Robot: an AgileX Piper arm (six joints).
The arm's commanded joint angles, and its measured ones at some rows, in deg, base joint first. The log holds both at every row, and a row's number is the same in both.
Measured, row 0:
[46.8 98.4 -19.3 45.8 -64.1 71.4]
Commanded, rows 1 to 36:
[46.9 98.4 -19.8 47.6 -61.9 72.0]
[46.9 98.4 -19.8 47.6 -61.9 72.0]
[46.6 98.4 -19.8 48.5 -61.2 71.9]
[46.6 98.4 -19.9 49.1 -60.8 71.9]
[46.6 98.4 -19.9 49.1 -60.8 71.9]
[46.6 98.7 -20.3 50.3 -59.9 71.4]
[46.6 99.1 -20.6 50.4 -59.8 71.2]
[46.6 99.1 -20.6 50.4 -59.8 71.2]
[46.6 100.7 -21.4 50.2 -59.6 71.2]
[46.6 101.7 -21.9 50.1 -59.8 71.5]
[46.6 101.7 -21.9 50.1 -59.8 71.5]
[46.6 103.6 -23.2 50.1 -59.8 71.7]
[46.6 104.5 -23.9 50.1 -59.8 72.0]
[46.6 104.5 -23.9 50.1 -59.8 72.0]
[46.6 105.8 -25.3 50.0 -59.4 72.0]
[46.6 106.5 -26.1 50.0 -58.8 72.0]
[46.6 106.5 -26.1 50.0 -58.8 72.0]
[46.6 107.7 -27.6 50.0 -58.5 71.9]
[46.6 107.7 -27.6 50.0 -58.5 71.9]
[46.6 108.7 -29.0 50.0 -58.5 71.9]
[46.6 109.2 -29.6 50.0 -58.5 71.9]
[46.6 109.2 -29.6 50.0 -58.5 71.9]
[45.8 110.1 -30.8 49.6 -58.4 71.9]
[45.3 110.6 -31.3 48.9 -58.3 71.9]
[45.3 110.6 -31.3 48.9 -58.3 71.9]
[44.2 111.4 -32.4 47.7 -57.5 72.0]
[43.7 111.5 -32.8 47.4 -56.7 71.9]
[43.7 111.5 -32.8 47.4 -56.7 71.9]
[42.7 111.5 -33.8 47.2 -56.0 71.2]
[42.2 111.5 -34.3 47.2 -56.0 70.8]
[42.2 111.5 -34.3 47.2 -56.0 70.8]
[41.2 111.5 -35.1 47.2 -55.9 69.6]
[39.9 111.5 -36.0 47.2 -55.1 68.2]
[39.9 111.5 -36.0 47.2 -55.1 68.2]
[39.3 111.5 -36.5 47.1 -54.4 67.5]
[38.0 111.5 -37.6 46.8 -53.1 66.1]
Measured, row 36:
[39.7 111.7 -36.1 47.8 -54.7 68.8]
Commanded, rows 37 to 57:
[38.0 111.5 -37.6 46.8 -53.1 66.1]
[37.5 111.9 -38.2 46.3 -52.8 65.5]
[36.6 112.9 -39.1 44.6 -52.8 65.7]
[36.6 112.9 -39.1 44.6 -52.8 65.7]
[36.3 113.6 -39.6 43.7 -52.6 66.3]
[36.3 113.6 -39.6 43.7 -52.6 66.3]
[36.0 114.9 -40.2 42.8 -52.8 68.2]
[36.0 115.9 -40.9 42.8 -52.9 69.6]
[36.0 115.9 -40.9 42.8 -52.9 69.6]
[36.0 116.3 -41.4 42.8 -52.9 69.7]
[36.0 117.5 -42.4 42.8 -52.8 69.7]
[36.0 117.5 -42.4 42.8 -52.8 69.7]
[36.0 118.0 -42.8 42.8 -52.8 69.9]
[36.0 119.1 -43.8 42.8 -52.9 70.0]
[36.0 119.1 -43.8 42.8 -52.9 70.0]
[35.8 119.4 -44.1 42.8 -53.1 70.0]
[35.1 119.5 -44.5 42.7 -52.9 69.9]
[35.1 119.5 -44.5 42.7 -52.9 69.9]
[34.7 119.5 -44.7 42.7 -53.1 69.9]
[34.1 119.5 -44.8 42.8 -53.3 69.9]
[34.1 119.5 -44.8 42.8 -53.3 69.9]
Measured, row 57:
[35.0 119.6 -44.2 43.3 -52.8 69.8]
